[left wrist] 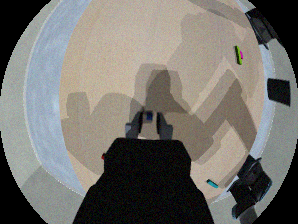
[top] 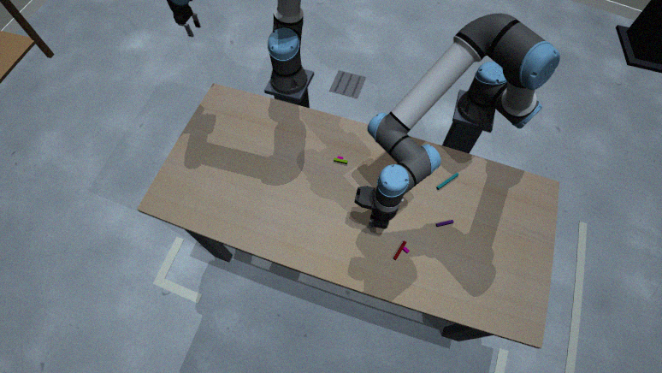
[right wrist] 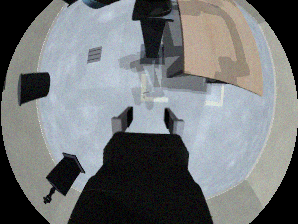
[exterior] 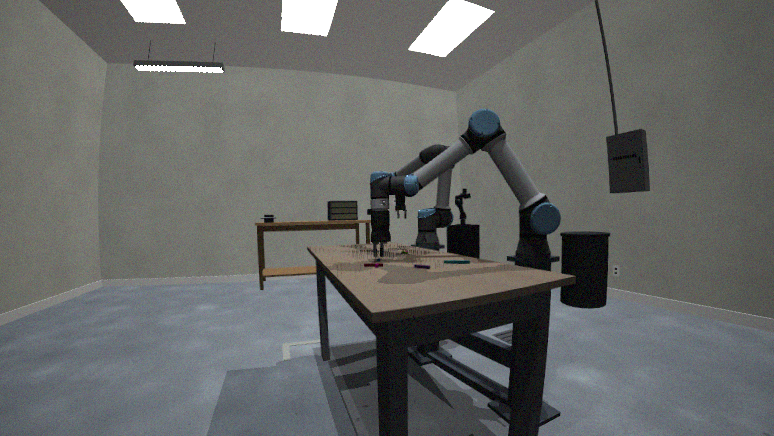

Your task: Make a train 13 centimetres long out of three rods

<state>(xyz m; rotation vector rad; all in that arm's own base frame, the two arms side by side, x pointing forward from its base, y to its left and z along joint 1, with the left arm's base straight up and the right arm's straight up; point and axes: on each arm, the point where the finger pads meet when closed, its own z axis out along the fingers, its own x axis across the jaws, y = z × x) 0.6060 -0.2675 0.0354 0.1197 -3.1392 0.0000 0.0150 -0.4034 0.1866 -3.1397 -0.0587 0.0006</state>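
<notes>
Now: left hand 3 cm above the blue rod. Also, from my left hand: lime rod: 22 cm behind, 15 cm to the right, 3 cm below; red rod: 7 cm ahead, 10 cm to the left, 3 cm below; purple rod: 5 cm behind, 24 cm to the left, 3 cm below.
</notes>
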